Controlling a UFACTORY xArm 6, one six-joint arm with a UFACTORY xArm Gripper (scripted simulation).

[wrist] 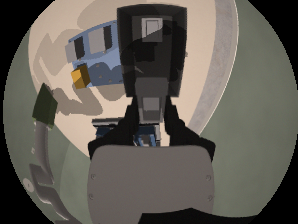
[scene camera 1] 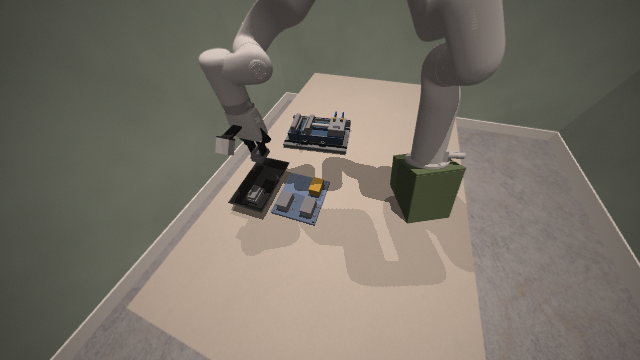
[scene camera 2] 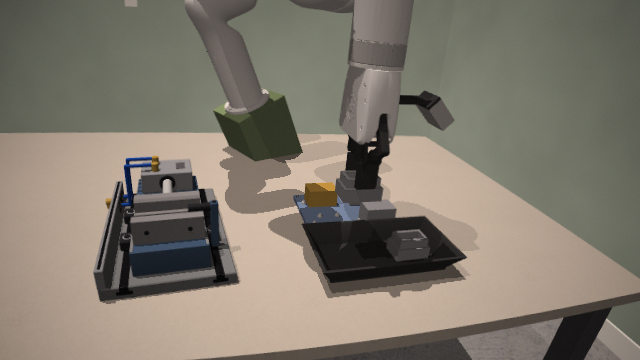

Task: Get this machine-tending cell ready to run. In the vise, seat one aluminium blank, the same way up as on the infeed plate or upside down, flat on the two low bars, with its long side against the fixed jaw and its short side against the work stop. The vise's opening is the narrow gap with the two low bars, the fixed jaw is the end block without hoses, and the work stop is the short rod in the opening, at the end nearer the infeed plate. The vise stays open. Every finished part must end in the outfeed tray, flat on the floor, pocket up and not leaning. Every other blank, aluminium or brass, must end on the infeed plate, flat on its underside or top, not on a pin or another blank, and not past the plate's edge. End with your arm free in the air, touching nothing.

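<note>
There's a brass blank (scene camera 2: 316,194) and a vise (scene camera 2: 147,259) here, along with the gripper (scene camera 2: 359,182). You'd also find the gripper (wrist: 151,103) in the wrist view, and scene camera 1 shows it (scene camera 1: 259,152) as well.
</note>
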